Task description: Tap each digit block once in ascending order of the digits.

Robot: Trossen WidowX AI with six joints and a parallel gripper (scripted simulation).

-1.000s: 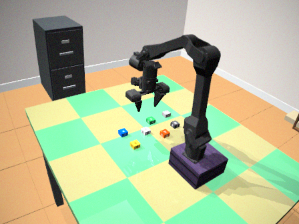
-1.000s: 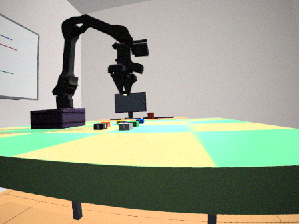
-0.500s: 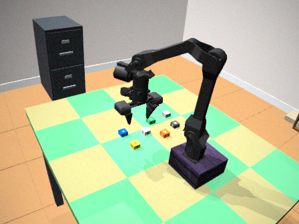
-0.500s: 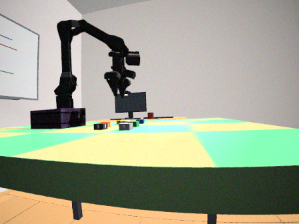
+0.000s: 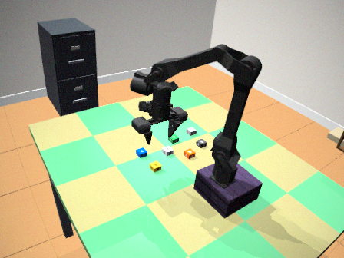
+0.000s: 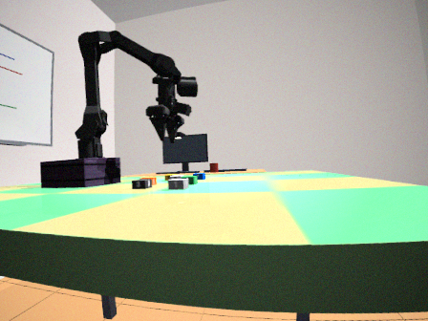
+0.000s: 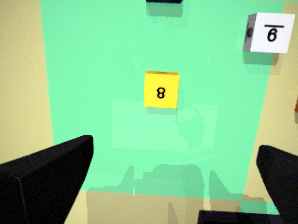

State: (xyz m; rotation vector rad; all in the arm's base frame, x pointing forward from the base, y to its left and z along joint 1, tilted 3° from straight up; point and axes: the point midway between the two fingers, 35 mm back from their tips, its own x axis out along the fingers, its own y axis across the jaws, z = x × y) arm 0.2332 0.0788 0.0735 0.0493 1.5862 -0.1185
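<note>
Now: gripper tip 240 mm to the left of the dark grey block, 120 mm above it and 10 mm short of it. The rest, counted from my gripper tip: yellow block 120 mm below, 10 mm to the left; white block 120 mm below, 90 mm to the right, 50 mm ahead; blue block 120 mm below, 100 mm ahead.
</note>
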